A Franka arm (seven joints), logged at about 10 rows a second.
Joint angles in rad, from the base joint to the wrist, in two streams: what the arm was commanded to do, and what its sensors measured. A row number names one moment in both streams.
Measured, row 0: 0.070, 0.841, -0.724, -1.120, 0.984, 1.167, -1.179
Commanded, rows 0 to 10: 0.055, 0.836, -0.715, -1.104, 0.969, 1.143, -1.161; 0.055, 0.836, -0.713, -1.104, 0.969, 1.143, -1.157; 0.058, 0.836, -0.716, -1.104, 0.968, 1.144, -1.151; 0.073, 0.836, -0.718, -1.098, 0.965, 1.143, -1.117; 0.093, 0.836, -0.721, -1.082, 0.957, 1.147, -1.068; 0.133, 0.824, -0.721, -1.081, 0.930, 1.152, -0.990; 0.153, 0.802, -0.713, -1.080, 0.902, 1.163, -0.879; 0.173, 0.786, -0.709, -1.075, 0.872, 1.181, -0.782; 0.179, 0.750, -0.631, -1.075, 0.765, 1.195, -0.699; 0.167, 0.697, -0.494, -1.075, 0.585, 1.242, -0.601; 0.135, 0.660, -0.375, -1.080, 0.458, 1.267, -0.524
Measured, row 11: 0.174, 0.728, -0.521, -1.068, 0.605, 1.234, -0.632
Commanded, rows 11 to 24: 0.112, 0.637, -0.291, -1.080, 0.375, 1.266, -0.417; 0.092, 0.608, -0.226, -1.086, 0.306, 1.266, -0.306; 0.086, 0.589, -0.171, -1.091, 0.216, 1.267, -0.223; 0.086, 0.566, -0.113, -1.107, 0.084, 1.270, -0.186; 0.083, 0.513, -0.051, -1.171, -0.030, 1.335, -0.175; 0.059, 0.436, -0.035, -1.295, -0.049, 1.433, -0.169; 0.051, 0.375, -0.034, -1.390, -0.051, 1.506, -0.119; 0.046, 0.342, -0.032, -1.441, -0.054, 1.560, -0.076; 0.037, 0.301, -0.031, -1.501, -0.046, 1.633, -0.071; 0.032, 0.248, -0.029, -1.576, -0.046, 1.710, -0.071; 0.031, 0.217, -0.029, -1.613, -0.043, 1.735, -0.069; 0.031, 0.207, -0.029, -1.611, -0.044, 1.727, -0.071; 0.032, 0.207, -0.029, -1.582, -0.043, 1.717, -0.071; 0.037, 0.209, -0.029, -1.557, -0.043, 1.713, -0.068
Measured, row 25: 0.050, 0.241, -0.051, -1.545, -0.034, 1.700, -0.084
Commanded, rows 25 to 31: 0.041, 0.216, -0.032, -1.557, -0.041, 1.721, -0.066; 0.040, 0.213, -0.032, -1.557, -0.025, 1.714, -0.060; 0.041, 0.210, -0.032, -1.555, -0.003, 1.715, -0.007; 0.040, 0.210, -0.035, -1.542, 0.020, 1.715, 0.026; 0.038, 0.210, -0.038, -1.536, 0.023, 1.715, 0.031; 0.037, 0.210, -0.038, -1.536, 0.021, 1.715, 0.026; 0.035, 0.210, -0.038, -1.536, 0.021, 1.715, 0.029
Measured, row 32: 0.048, 0.225, -0.045, -1.534, 0.003, 1.714, 0.015
